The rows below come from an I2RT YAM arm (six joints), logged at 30 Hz.
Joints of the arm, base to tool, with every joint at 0 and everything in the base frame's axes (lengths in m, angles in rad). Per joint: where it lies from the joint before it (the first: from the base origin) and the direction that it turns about. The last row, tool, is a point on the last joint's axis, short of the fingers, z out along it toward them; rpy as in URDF.
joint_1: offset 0 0 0.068 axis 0 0 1
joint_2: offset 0.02 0.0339 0.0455 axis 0 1 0
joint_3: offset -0.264 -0.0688 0 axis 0 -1 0
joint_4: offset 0.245 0.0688 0.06 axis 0 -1 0
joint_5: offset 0.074 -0.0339 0.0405 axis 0 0 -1
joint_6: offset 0.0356 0 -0.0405 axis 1 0 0
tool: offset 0 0 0 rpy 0 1.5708 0
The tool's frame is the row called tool.
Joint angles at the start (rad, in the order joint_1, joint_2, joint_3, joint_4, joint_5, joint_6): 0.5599 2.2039 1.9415 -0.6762 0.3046 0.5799
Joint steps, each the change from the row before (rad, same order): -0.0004 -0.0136 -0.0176 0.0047 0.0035 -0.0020; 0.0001 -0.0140 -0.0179 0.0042 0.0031 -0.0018; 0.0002 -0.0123 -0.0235 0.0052 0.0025 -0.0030; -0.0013 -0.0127 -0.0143 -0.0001 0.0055 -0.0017; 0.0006 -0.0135 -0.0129 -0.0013 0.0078 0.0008; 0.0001 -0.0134 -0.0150 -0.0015 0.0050 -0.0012; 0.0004 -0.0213 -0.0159 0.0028 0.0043 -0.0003; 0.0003 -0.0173 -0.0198 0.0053 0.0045 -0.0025; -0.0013 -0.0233 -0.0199 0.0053 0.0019 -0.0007; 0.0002 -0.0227 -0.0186 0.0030 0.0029 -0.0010; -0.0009 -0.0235 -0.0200 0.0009 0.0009 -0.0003
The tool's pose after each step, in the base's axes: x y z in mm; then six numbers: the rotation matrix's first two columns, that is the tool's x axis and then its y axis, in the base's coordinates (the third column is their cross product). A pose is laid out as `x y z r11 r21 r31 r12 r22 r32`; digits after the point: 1 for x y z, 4 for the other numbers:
420.4 250.5 234.8 -0.7656 0.1347 -0.6290 0.0770 0.9900 0.1183
417.9 248.9 236.0 -0.7646 0.1330 -0.6307 0.0771 0.9903 0.1153
415.0 247.1 234.6 -0.7671 0.1279 -0.6286 0.0766 0.9912 0.1083
412.9 244.8 236.0 -0.7661 0.1268 -0.6301 0.0796 0.9915 0.1027
410.3 243.2 238.1 -0.7638 0.1270 -0.6328 0.0839 0.9917 0.0977
407.5 241.4 239.5 -0.7639 0.1247 -0.6332 0.0858 0.9921 0.0919
404.1 239.2 244.3 -0.7580 0.1269 -0.6398 0.0869 0.9918 0.0938
400.9 237.2 246.2 -0.7552 0.1252 -0.6435 0.0869 0.9920 0.0910
397.3 234.2 250.6 -0.7496 0.1285 -0.6493 0.0881 0.9916 0.0946
393.3 231.7 254.9 -0.7448 0.1298 -0.6545 0.0882 0.9914 0.0963
389.2 228.6 258.8 -0.7419 0.1317 -0.6574 0.0890 0.9912 0.0982

